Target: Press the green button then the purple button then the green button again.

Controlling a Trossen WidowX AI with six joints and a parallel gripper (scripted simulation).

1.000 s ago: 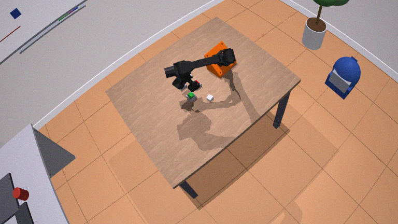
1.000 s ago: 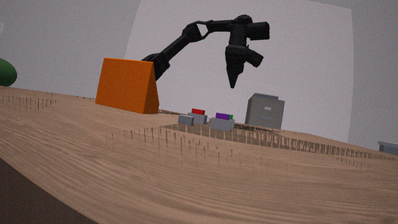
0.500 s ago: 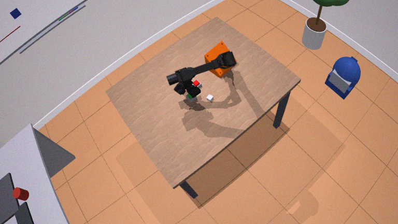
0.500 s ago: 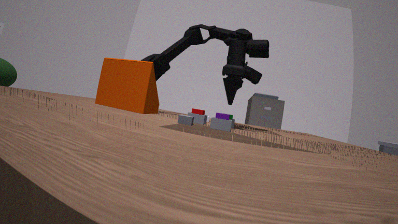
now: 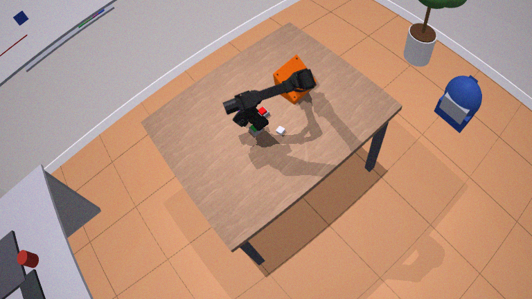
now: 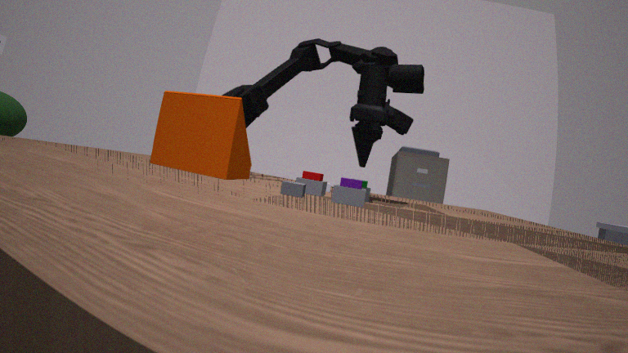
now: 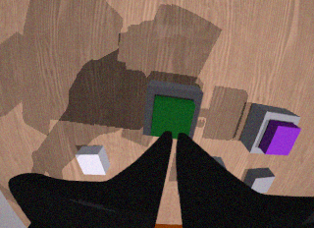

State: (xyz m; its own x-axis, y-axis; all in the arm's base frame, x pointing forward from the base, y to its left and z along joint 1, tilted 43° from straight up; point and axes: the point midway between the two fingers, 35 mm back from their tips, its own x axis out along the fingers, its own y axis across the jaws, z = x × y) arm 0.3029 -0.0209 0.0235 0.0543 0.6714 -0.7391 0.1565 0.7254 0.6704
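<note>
Now: the green button 30 mm below my gripper tip. Also, from my gripper tip: red button: 90 mm behind, 40 mm to the right, 30 mm below; then white block: 100 mm to the left, 70 mm behind, 60 mm below; then purple button: 110 mm to the right, 30 mm below, 30 mm behind.
</note>
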